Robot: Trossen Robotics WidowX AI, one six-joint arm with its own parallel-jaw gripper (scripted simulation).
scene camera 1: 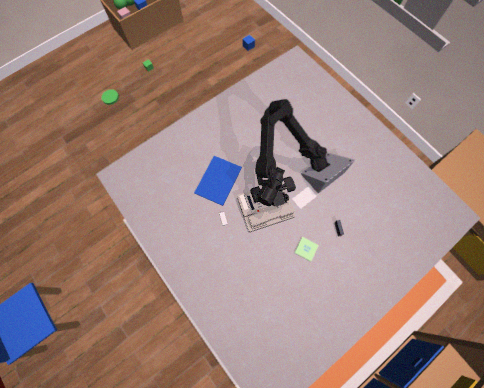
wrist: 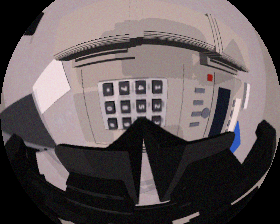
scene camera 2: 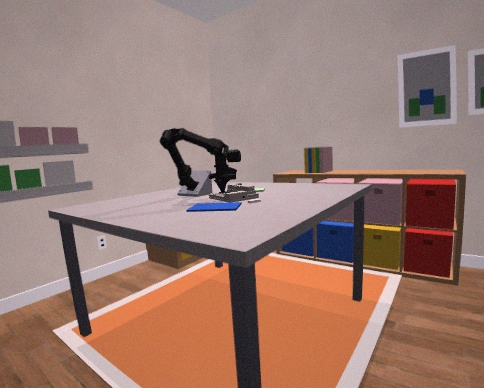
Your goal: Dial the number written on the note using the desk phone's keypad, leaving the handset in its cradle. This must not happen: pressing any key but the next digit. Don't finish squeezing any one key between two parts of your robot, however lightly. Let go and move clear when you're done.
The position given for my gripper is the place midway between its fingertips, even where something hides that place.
In view: my gripper (wrist: 141, 122), a blue pad (scene camera 1: 220, 176) and a white card (wrist: 52, 84).
